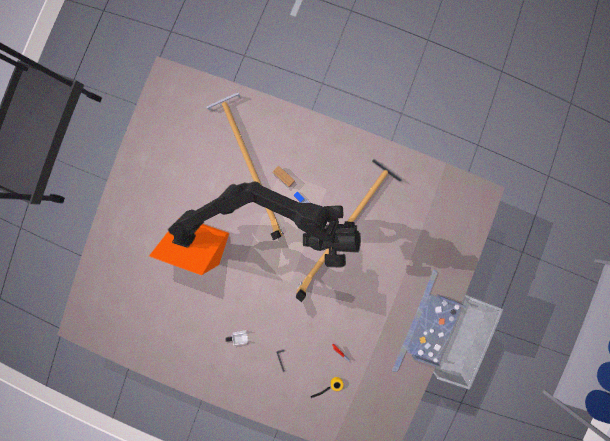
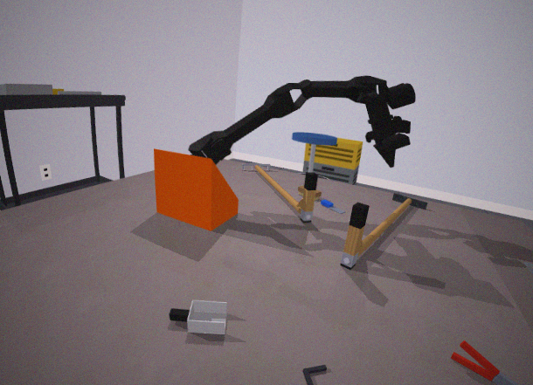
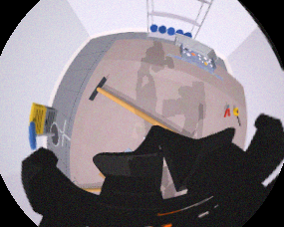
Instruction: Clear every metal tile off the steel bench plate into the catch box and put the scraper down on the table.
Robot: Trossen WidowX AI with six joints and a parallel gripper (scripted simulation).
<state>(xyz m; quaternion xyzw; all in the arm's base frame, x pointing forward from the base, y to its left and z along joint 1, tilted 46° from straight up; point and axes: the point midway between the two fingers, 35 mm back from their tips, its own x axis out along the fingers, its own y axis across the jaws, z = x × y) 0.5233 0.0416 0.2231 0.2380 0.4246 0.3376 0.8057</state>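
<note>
My gripper tip is now 13 cm above the long scraper, 3 cm short of it and 1 cm to the right of it. From my gripper tip the other things lie so: wooden block 26 cm behind, 18 cm below, 14 cm to the left; blue tool 18 cm below, 16 cm behind, 7 cm to the left; wooden scraper 40 cm behind, 14 cm to the left, 13 cm below.
</note>
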